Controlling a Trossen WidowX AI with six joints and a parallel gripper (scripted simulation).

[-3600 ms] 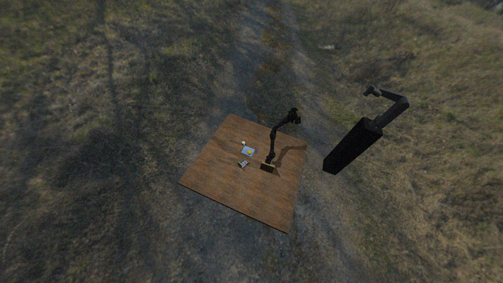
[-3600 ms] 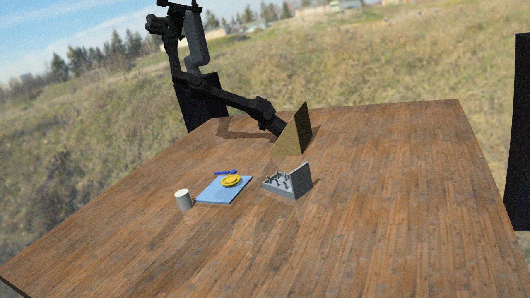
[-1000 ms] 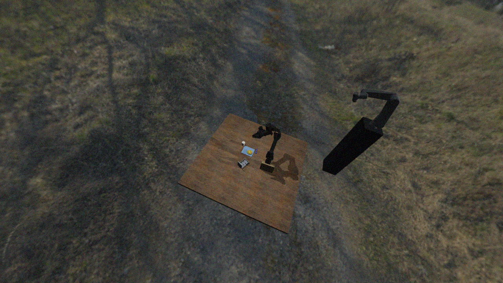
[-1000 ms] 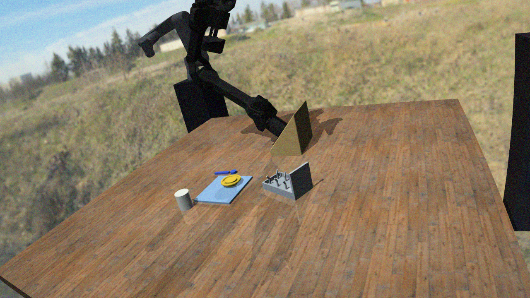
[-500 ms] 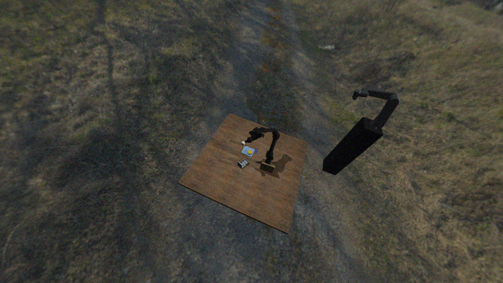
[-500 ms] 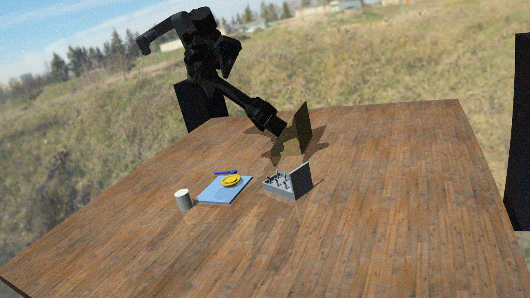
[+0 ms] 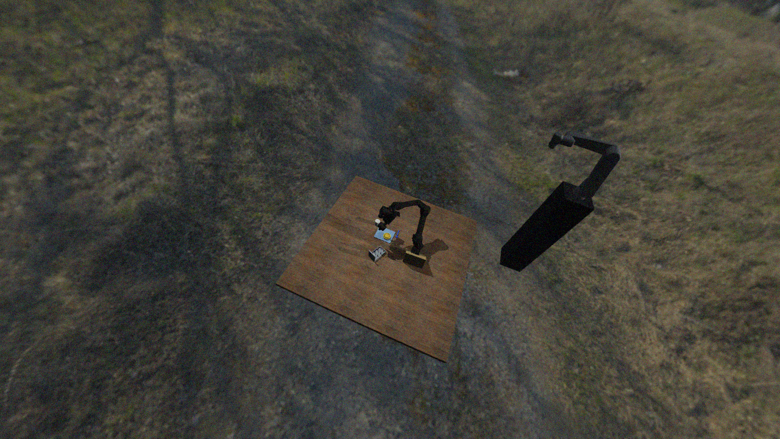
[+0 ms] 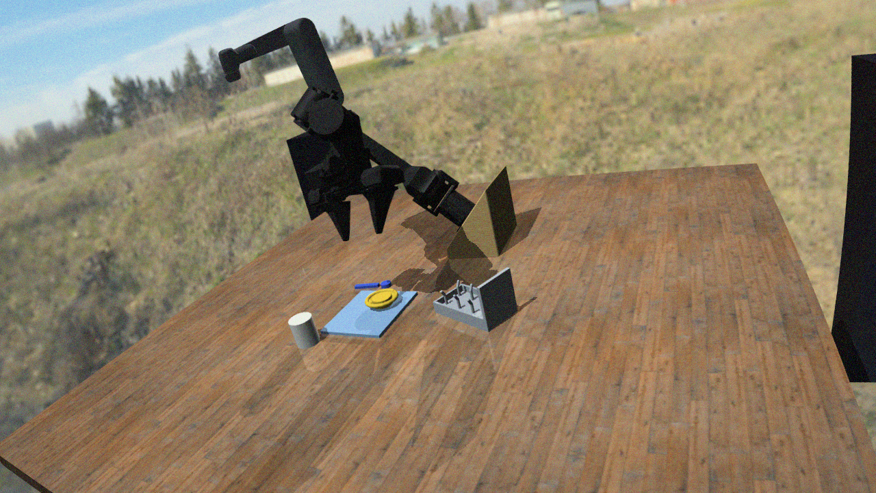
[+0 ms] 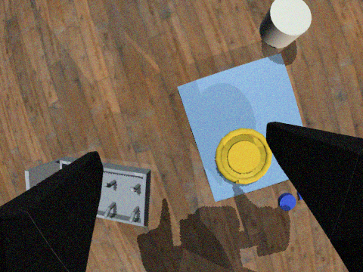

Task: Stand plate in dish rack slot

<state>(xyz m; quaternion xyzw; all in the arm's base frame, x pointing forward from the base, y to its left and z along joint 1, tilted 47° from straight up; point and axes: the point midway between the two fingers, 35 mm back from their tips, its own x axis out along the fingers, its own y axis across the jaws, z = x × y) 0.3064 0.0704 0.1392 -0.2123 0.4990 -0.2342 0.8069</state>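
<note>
Now: the yellow plate 150 mm below my gripper tip, 50 mm behind it and 40 mm to the right of it. Round my gripper tip: light blue mat: 160 mm below, 50 mm to the right, 30 mm behind; then cylinder cup: 140 mm below, 130 mm to the right, 80 mm ahead; then grey dish rack: 150 mm to the left, 140 mm below, 40 mm behind.
</note>
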